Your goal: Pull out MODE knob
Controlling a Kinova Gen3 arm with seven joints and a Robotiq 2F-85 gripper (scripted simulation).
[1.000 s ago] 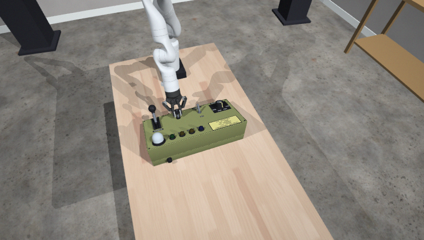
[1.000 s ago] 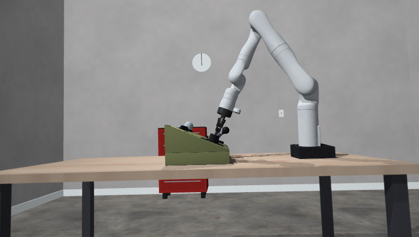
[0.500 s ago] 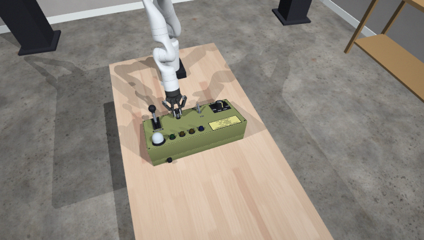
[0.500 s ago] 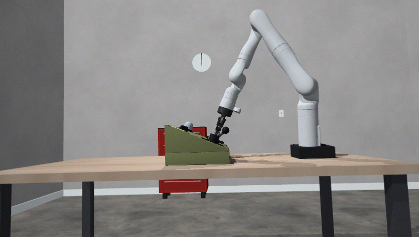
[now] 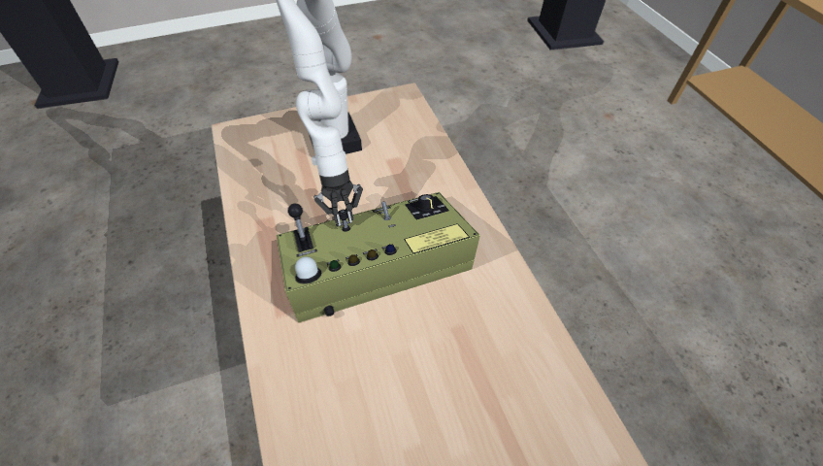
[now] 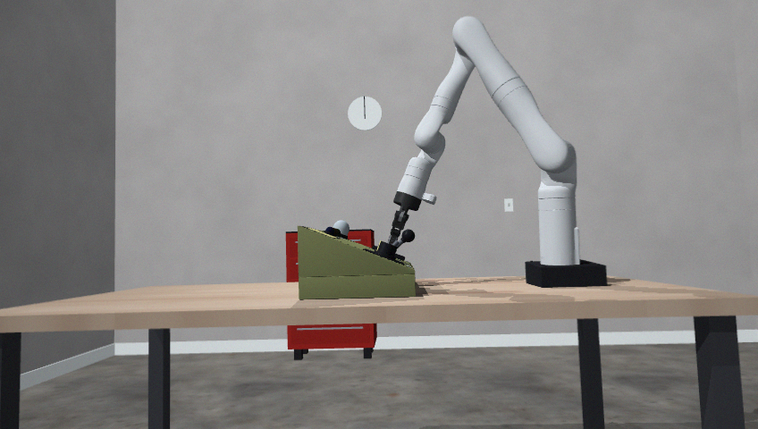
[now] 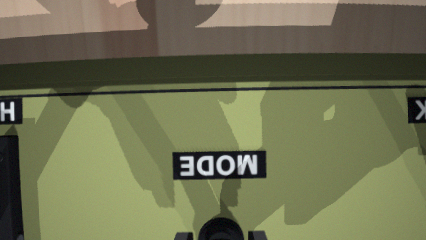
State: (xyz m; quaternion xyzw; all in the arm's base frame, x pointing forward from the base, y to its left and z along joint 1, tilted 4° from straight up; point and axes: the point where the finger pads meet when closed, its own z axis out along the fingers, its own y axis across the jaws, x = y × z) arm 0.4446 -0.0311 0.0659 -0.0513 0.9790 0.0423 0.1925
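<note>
The black mode knob is 1 cm below my hand. The rest, counted from my hand: rotary selector 24 cm to the left, 2 cm below, 1 cm behind; black ball lever 12 cm to the right, 1 cm below; check toggle 12 cm to the left, 2 cm below, 1 cm behind.
</note>
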